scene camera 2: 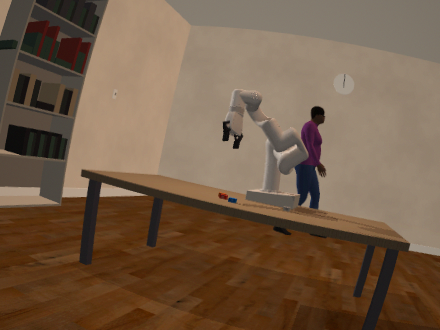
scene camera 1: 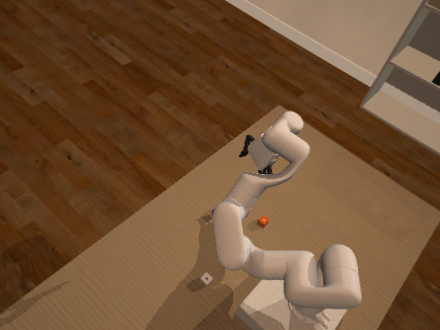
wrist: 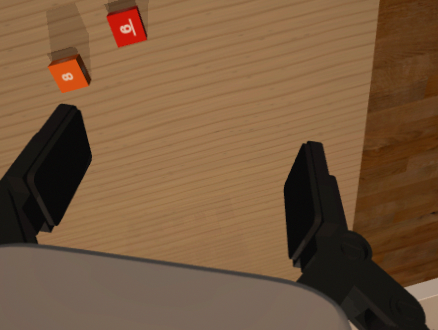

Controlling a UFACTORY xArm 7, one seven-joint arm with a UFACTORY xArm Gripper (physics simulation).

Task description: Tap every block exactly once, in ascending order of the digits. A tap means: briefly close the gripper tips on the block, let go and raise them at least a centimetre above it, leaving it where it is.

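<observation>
An orange block [scene camera 1: 263,220] [wrist: 67,75] with the digit 8 lies on the table. A red block [scene camera 2: 223,196] [wrist: 127,27] with an underlined 6 lies near it, nearly hidden by the arm in scene view 1. A blue block [scene camera 2: 232,200] shows beside the red one; the arm hides most of it in scene view 1, and its digit cannot be read. A white block [scene camera 1: 206,278] with a small dark mark lies nearer the base. My gripper [scene camera 1: 254,164] [scene camera 2: 231,144] [wrist: 190,148] is open and empty, high above the table, off to the side of the blocks.
The wooden table [scene camera 1: 135,240] [scene camera 2: 150,183] ends at the right in the wrist view. The robot base [scene camera 1: 265,305] [scene camera 2: 270,198] stands on it. A bookshelf [scene camera 2: 91,47] stands at the left and a person [scene camera 2: 311,142] behind the table in scene view 2.
</observation>
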